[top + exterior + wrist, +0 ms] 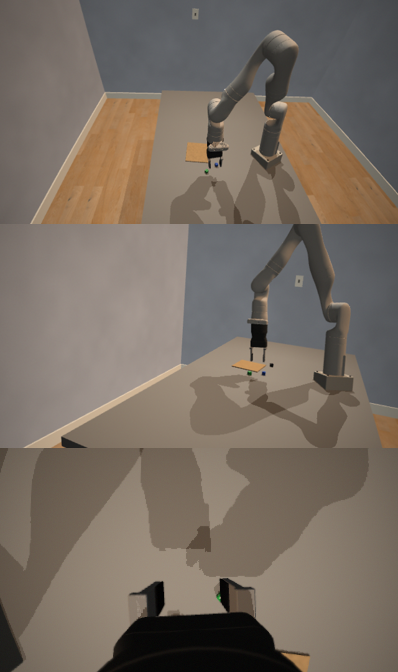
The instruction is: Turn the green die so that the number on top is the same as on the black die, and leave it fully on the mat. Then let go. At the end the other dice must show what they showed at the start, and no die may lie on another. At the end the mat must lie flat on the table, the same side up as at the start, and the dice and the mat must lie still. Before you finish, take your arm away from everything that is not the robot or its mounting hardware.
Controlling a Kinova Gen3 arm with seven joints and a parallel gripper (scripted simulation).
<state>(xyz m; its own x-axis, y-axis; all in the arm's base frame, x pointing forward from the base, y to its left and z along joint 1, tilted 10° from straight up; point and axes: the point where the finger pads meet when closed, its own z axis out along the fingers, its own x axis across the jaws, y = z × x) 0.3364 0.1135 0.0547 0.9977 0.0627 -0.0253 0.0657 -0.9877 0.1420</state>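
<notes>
Right now my hand is 9 cm above the green die, 3 cm short of it and 2 cm to the left of it. The rest, counted from my hand: blue die: 9 cm below, 5 cm to the right, 3 cm behind; then black die: 21 cm to the right, 9 cm below, 4 cm behind; then tan mat: 15 cm to the right, 9 cm below, 7 cm ahead.
</notes>
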